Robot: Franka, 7 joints.
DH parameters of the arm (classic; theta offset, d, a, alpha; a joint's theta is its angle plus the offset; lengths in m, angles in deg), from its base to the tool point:
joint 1: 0 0.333 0 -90
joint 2: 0 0 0 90
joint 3: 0 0.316 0.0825 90
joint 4: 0 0 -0.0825 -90
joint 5: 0 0.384 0 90
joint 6: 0 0 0.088 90
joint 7: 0 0.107 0 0
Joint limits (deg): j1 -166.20..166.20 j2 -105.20..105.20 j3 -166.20..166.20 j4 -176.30..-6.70 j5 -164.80..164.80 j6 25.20..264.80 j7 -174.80..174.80
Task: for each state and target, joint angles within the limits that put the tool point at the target. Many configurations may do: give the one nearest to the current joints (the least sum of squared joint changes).
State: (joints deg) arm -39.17 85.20 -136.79 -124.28 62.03 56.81 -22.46
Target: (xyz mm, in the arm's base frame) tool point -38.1 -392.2 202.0
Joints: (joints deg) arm -19.15 89.87 -89.15 -130.22 65.21 46.96 -22.46
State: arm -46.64 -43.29 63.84 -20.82 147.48 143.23 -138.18
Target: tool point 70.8 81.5 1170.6
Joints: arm -50.53 -7.90 56.08 -12.25 146.10 156.62 -138.18
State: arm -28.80 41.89 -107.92 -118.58 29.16 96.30 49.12
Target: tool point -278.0 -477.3 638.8
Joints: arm -33.01 39.53 -111.46 -99.01 30.78 106.17 49.12
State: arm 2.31 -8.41 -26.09 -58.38 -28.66 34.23 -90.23
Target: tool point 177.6 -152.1 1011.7
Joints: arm 6.10 -13.76 -17.24 -36.57 -30.06 59.88 -90.23
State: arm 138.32 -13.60 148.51 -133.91 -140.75 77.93 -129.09
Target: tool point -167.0 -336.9 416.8
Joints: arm 119.11 18.71 142.95 -160.35 -127.82 50.41 -129.09
